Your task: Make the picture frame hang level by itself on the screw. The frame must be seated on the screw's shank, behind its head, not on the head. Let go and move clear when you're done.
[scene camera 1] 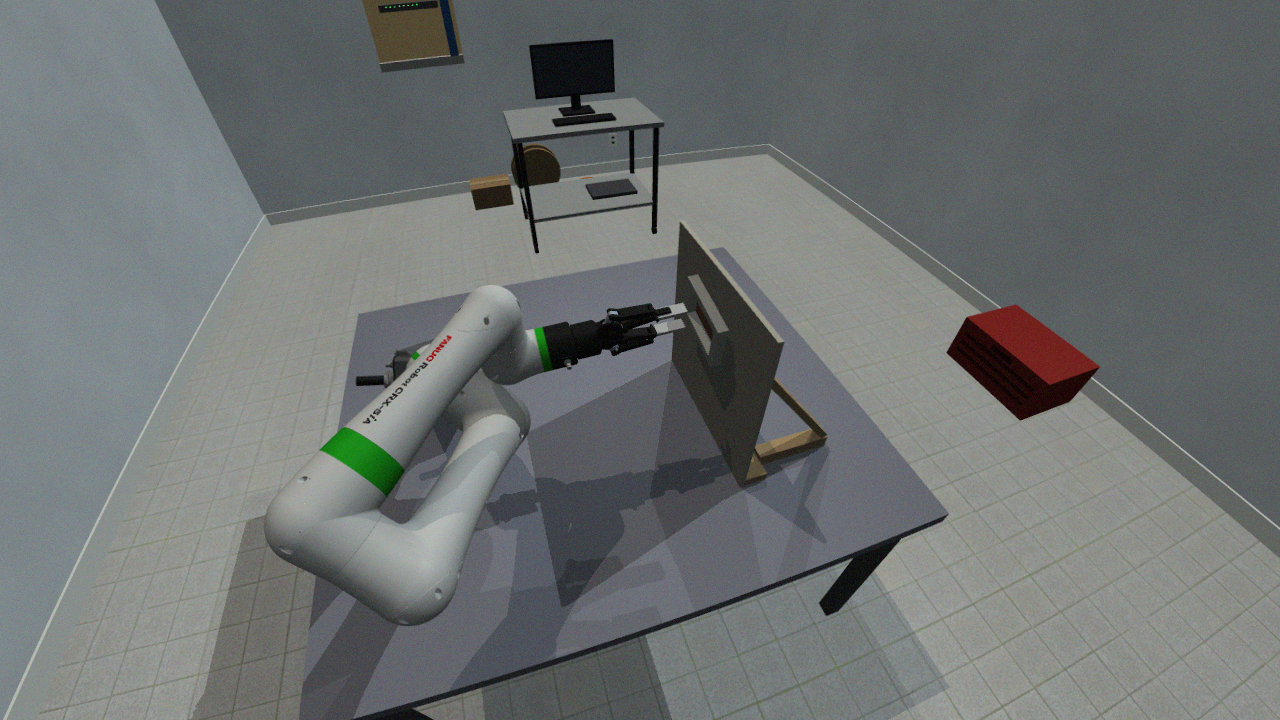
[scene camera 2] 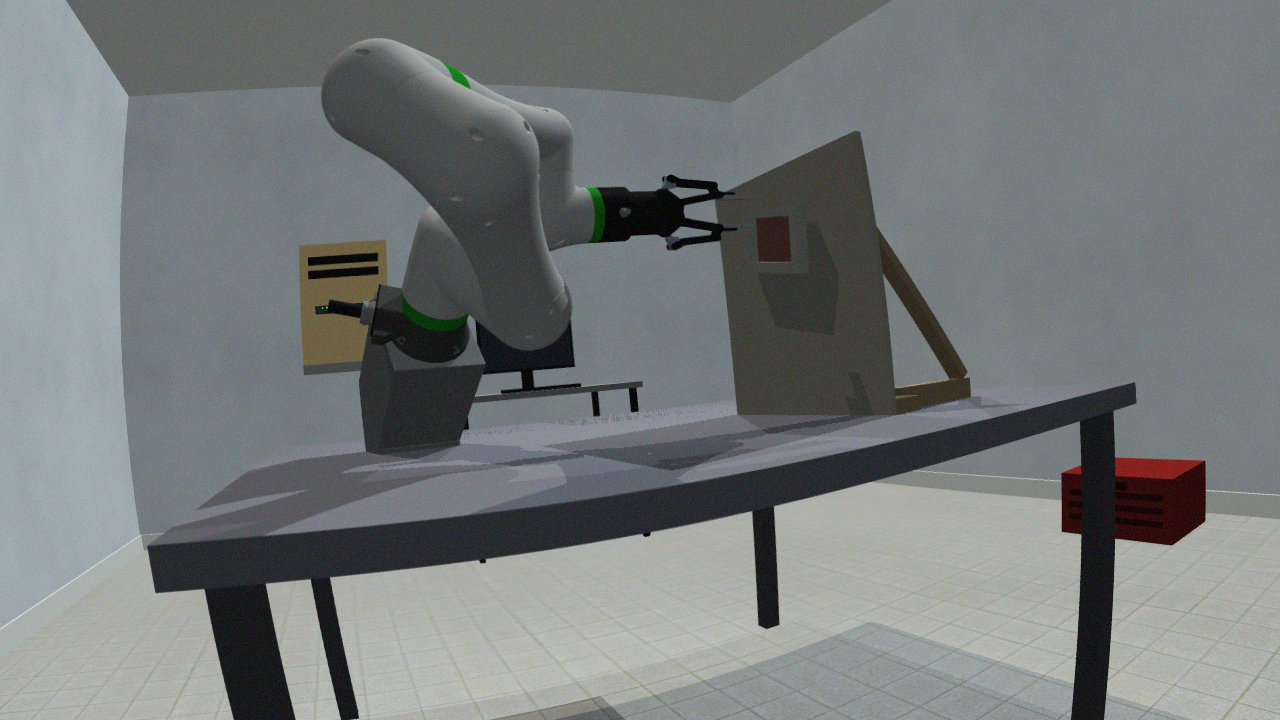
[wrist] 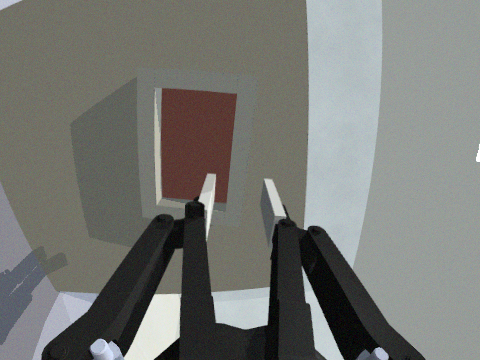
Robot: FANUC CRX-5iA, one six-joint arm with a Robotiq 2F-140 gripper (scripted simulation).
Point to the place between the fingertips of my gripper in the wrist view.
238,189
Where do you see a tan board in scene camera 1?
At 732,398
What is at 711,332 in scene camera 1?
A picture frame.
